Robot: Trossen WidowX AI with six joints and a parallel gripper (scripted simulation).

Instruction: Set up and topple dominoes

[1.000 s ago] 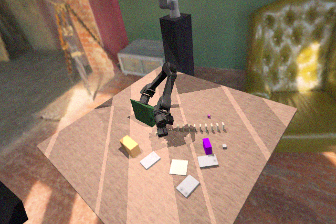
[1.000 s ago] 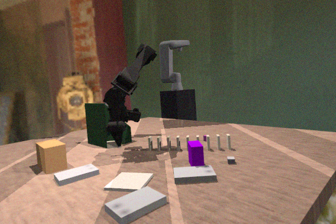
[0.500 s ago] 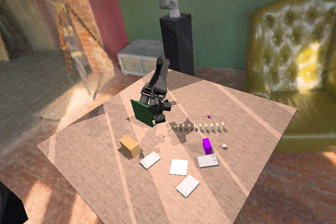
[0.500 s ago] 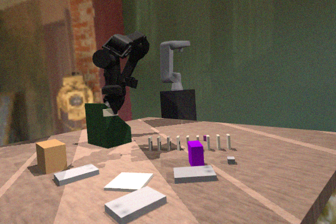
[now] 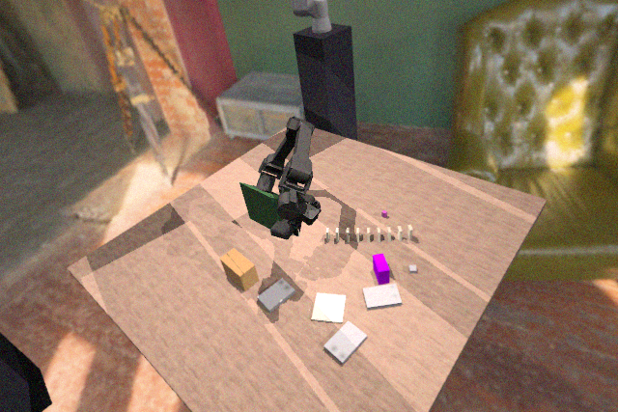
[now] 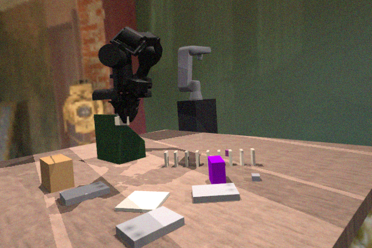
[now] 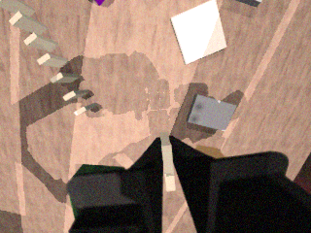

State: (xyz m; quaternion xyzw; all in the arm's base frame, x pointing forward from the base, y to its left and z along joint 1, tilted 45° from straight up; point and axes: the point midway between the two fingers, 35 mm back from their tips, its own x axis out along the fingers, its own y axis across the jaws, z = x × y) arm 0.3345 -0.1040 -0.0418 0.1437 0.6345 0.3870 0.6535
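The white slab lies 170 mm ahead of my gripper tip, 50 mm to the right of it and 170 mm below it. From my gripper tip the other things lie so: purple block: 210 mm ahead, 150 mm to the left, 140 mm below; then tan box: 150 mm behind, 170 mm to the right, 130 mm below; then small grey cube: 280 mm ahead, 230 mm to the left, 170 mm below.
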